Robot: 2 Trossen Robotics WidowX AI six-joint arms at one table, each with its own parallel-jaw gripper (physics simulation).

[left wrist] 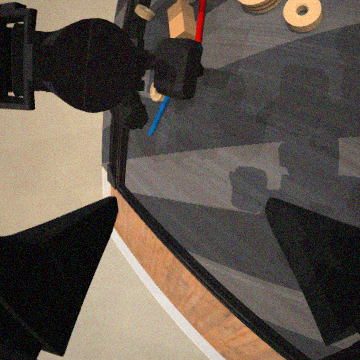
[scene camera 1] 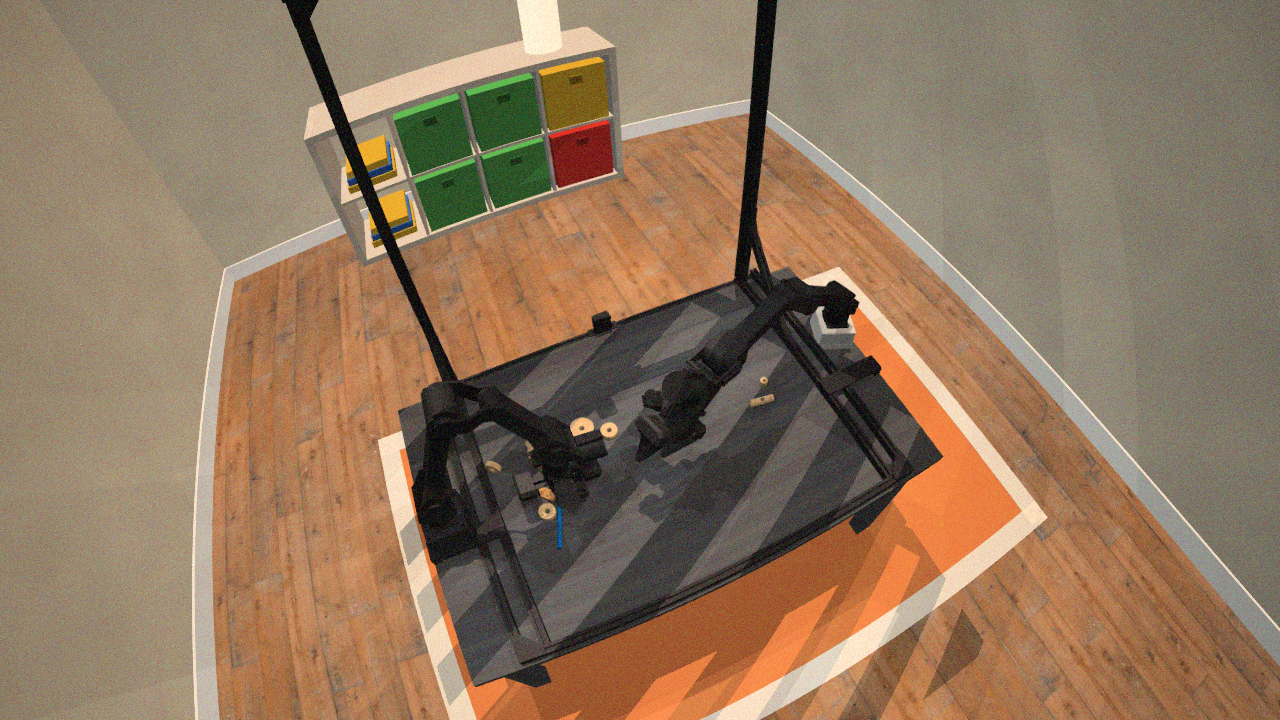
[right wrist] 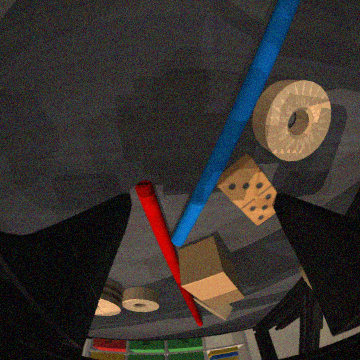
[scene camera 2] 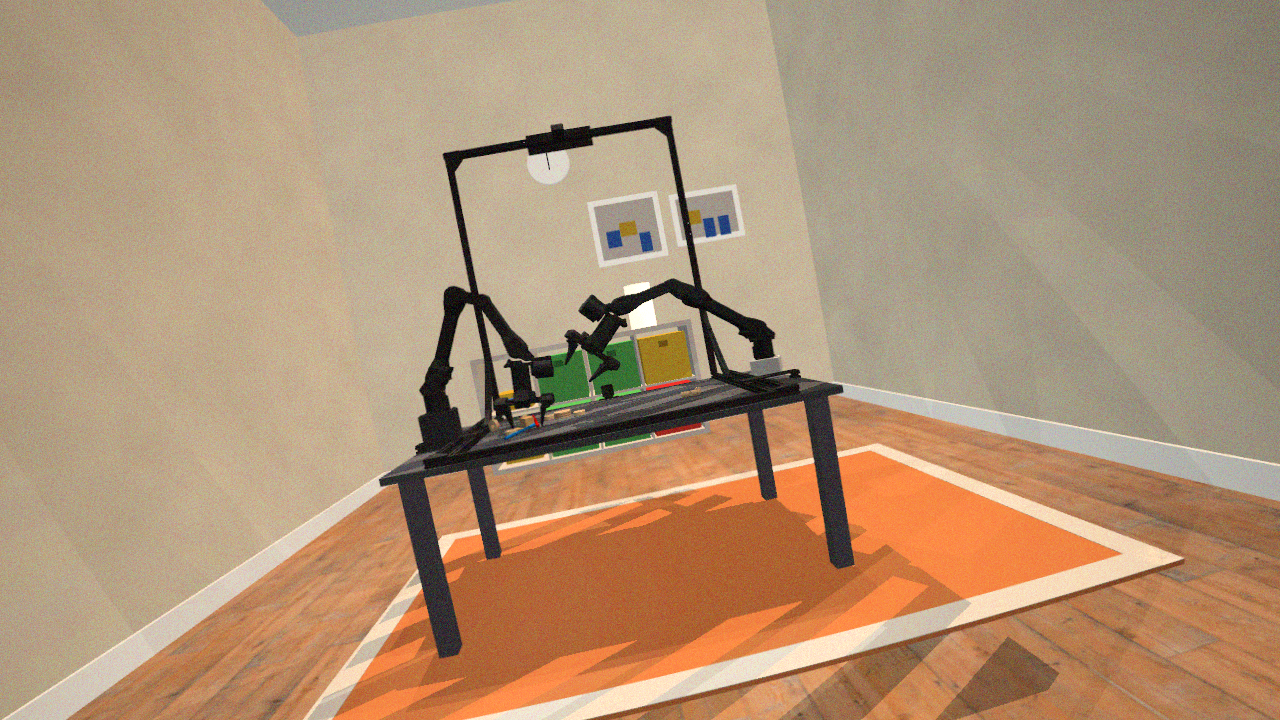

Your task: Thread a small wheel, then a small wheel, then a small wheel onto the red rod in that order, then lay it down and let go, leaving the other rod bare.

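Places are measured from the left arm's base along level axes (x left, y ahead, z down), in millimetres.
Pixels of known places: left gripper, fingertip midpoint: (left wrist: 193, 204) (scene camera 1: 649, 458) (scene camera 2: 577, 373); right gripper, fingertip midpoint: (right wrist: 204, 200) (scene camera 2: 527, 427); left arm's base at its link origin: (scene camera 1: 835, 319) (scene camera 2: 765, 357); right arm's base at its link origin: (scene camera 1: 440, 515) (scene camera 2: 438, 412).
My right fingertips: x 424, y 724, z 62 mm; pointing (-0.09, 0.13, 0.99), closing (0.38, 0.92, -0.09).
Ahead of a thing's pixels: the offset from my right fingertips to its middle.
The red rod {dz +0, dx -114, dy +37 mm} (scene camera 2: 537, 420) (left wrist: 200, 22) (right wrist: 160, 240) lies bare; the right arm hides it in scene camera 1. The blue rod {dz +0, dx +54, dy -6 mm} (scene camera 1: 560, 528) (left wrist: 159, 117) (right wrist: 240, 115) also lies bare. A thick wooden wheel {dz -2, dx +61, dy +21 mm} (scene camera 1: 541, 513) (right wrist: 277, 137) lies beside the blue rod. A small wheel {dz -2, dx -147, dy -116 mm} (scene camera 1: 603, 431) (left wrist: 292, 17) (right wrist: 130, 299) lies flat beside a wider wheel {dz -5, dx -150, dy -52 mm} (scene camera 1: 576, 429) (left wrist: 260, 7). My right gripper (scene camera 2: 527, 419) (right wrist: 204, 200) is open and empty above the rods. My left gripper (scene camera 1: 653, 454) (scene camera 2: 580, 369) (left wrist: 193, 204) is open and empty, raised over the table's middle.
A wooden block {dz -10, dx -61, dy +37 mm} (left wrist: 181, 20) (right wrist: 207, 260) lies beside the red rod, and a block with dark holes {dz +1, dx +14, dy +28 mm} (right wrist: 250, 192) lies between the blue rod and the thick wheel. A round wooden piece {dz -15, dx -46, dy +157 mm} (left wrist: 145, 12) lies near the table's rail. A small wooden bar {dz -4, dx -214, dy -491 mm} (scene camera 1: 761, 400) lies at the right.
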